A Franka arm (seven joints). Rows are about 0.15 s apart.
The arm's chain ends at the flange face. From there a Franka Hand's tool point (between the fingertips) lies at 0.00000 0.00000 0.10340 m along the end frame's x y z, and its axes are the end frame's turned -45 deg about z.
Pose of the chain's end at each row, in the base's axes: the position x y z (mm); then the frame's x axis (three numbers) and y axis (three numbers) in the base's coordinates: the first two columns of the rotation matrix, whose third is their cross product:
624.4 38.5 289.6 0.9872 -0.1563 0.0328 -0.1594 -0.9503 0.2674
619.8 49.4 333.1 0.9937 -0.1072 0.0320 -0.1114 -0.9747 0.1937
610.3 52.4 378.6 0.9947 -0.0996 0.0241 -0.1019 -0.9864 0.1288
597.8 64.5 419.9 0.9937 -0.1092 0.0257 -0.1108 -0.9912 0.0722
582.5 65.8 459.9 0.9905 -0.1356 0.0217 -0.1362 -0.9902 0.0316
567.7 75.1 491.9 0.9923 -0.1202 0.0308 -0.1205 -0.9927 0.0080
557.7 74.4 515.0 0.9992 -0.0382 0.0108 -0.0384 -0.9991 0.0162
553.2 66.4 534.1 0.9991 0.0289 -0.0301 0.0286 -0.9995 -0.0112
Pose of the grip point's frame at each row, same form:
623.3 10.7 190.0 0.8108 0.5614 -0.1659 0.5853 -0.7825 0.2123
620.9 29.1 231.7 0.7814 0.6134 -0.1143 0.6239 -0.7650 0.1596
611.4 38.9 276.1 0.7754 0.6271 -0.0740 0.6313 -0.7679 0.1081
599.6 56.8 316.8 0.7810 0.6237 -0.0329 0.6243 -0.7781 0.0692
584.3 62.3 356.6 0.7967 0.6043 -0.0070 0.6041 -0.7961 0.0377
570.8 73.9 388.5 0.7869 0.6170 0.0161 0.6165 -0.7869 0.0274
558.8 72.7 411.6 0.7337 0.6795 -0.0038 0.6794 -0.7335 0.0191
550.1 67.5 430.8 0.6862 0.7272 -0.0134 0.7267 -0.6863 -0.0292

